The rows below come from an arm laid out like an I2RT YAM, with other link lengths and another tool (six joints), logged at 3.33 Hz.
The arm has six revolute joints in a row. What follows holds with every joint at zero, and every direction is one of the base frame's. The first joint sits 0.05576 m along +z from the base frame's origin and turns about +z. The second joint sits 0.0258 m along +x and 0.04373 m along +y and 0.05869 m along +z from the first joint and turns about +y. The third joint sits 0.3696 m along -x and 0.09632 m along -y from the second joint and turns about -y. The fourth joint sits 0.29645 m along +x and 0.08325 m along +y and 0.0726 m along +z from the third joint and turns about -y. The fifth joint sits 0.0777 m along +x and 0.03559 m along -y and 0.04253 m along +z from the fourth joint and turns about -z. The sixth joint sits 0.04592 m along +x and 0.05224 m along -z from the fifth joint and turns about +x. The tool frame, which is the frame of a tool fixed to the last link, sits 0.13 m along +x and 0.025 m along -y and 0.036 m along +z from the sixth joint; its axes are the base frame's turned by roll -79.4, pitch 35.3 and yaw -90 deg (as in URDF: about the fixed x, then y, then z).
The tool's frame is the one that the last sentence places.
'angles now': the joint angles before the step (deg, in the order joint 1, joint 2, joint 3, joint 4, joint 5, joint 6). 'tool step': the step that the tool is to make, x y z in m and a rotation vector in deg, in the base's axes. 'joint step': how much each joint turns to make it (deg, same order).
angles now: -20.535, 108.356, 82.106, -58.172, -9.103, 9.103
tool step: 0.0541, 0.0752, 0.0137, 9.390, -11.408, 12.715
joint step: 4.959, 0.004, 0.156, 6.163, -13.487, -6.013
